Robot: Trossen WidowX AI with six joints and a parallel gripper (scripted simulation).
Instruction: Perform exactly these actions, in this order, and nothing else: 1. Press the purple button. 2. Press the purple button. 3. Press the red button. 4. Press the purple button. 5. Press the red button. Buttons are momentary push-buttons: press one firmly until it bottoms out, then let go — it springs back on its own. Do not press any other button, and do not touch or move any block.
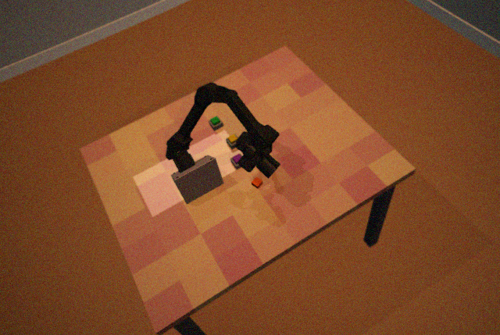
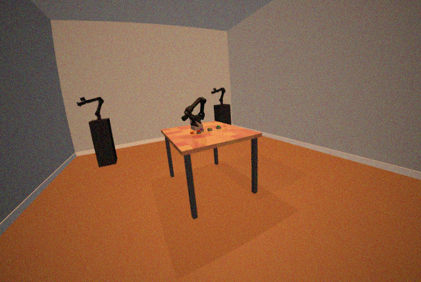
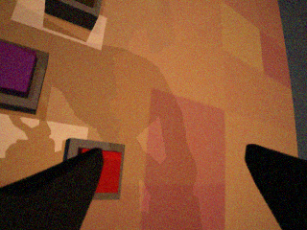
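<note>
Now: gripper tip 10 cm past the purple button, 7 cm above it and 5 cm to the right of it. Round my gripper tip: yellow button (15 cm to the left, 8 cm below, 6 cm behind); then green button (29 cm to the left, 8 cm behind, 7 cm below); then red button (7 cm below, 2 cm to the right, 2 cm behind).
</note>
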